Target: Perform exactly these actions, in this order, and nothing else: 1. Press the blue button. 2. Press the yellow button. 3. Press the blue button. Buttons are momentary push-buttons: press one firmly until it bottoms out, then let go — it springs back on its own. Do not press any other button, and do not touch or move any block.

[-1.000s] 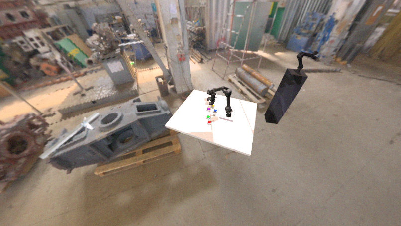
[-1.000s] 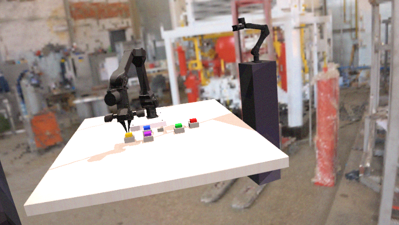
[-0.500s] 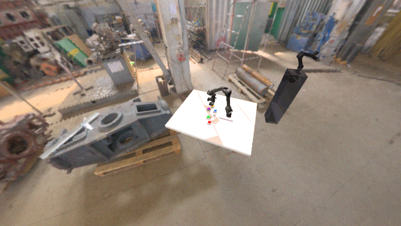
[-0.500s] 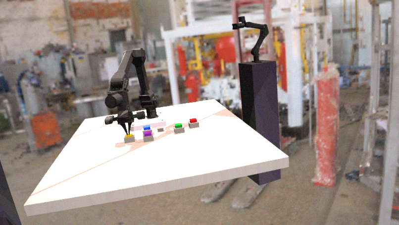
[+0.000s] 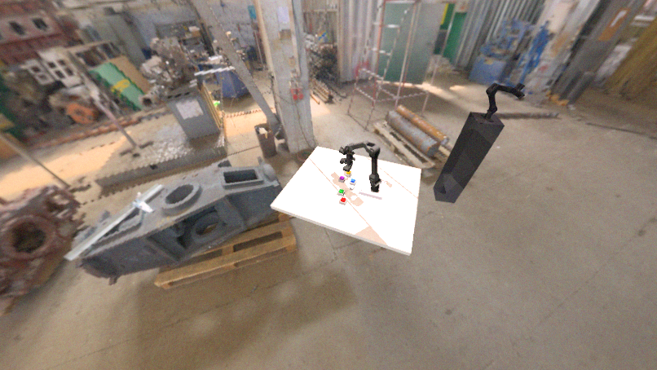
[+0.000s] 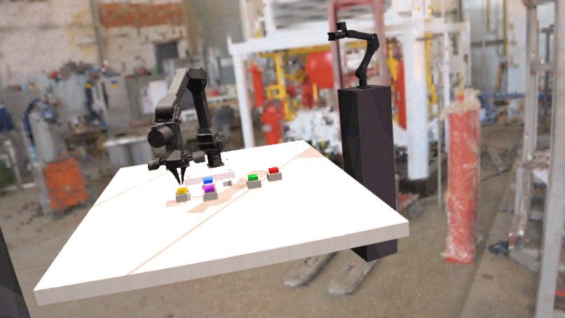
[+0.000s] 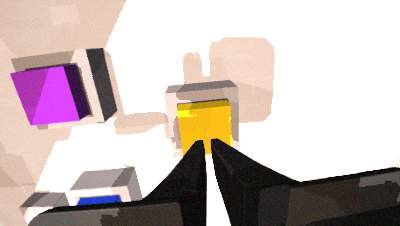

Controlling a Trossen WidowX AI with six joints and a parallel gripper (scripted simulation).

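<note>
My gripper tip is now 2 cm above the yellow button. Also, from my gripper tip: small grey block: 5 cm behind, 16 cm to the left, 4 cm below; then purple button: 5 cm ahead, 8 cm to the left, 2 cm below; then blue button: 5 cm behind, 10 cm to the left, 2 cm below.
</note>
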